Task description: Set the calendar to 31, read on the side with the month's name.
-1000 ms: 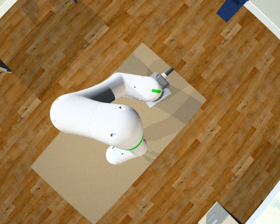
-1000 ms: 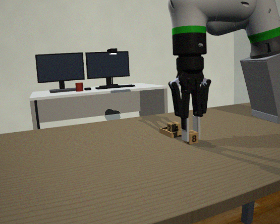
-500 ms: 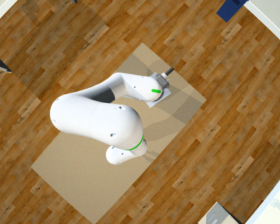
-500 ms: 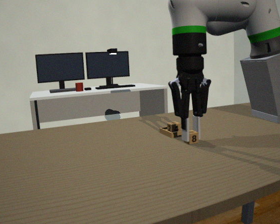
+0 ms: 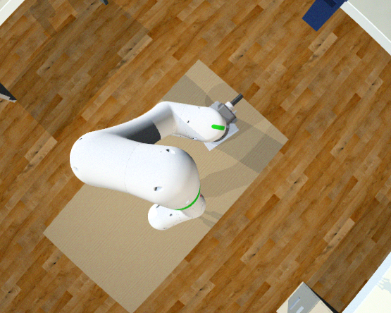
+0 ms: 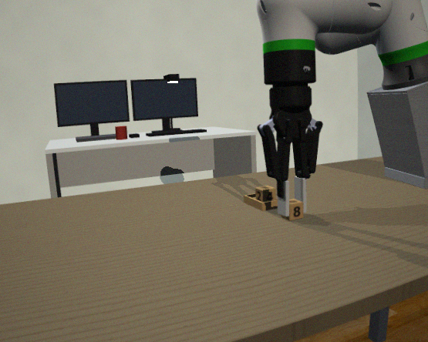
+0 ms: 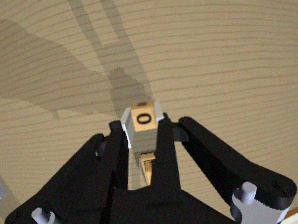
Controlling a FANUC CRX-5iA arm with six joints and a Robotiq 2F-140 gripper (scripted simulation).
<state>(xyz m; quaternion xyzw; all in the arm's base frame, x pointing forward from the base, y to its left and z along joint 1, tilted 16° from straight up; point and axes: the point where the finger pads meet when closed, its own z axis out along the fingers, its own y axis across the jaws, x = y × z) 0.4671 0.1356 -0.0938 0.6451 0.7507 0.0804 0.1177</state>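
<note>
Right now my hand is 3 cm above the wooden number cube. Round my hand: small wooden tray (2 cm ahead, 11 cm to the right, 3 cm below).
</note>
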